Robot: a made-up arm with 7 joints.
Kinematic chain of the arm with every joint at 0, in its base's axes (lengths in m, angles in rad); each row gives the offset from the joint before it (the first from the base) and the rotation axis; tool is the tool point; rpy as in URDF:
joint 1: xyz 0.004 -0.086 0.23 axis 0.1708 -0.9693 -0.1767
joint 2: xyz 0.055 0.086 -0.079 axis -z
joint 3: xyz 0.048 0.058 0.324 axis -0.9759 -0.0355 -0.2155
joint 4: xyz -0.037 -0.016 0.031 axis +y
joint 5: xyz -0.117 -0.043 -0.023 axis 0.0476 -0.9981 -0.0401
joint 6: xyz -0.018 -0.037 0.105 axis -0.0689 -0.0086 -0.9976
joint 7: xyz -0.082 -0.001 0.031 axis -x
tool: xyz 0.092 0.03 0.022 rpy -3.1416 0 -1.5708
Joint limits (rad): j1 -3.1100..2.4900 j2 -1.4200..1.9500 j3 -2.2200..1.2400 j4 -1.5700..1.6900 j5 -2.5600..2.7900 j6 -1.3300..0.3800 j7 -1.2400..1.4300
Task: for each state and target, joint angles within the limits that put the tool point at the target. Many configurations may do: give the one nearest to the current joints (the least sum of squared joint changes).
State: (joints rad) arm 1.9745 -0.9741 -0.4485 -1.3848 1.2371 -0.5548 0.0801
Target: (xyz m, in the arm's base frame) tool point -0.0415 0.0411 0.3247
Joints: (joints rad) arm 2.2960 -0.8659 -0.2712 -1.5700 1.4824 -0.5682 0.2399
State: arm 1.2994 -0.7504 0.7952 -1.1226 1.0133 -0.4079 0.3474
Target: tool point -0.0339 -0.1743 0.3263
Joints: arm 0.9256 -0.9838 0.5995 -1.1247 1.2443 -0.5237 0.0690
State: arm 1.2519 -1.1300 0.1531 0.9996 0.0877 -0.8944 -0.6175
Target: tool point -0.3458 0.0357 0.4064
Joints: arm 1.6157 -1.1061 -0.0318 1.1037 -0.6608 -0.8527 -0.7092
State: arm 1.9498 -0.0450 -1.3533 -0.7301 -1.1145 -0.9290 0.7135
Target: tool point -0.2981 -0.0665 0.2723
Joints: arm 1.6677 -0.1437 -0.5465 -0.3722 -1.1131 -0.8916 0.5155
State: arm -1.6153 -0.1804 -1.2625 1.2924 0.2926 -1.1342 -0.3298
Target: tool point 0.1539 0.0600 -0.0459
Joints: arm -1.6194 -0.4412 -1.5279 1.4580 -0.0591 -1.1118 -0.3870
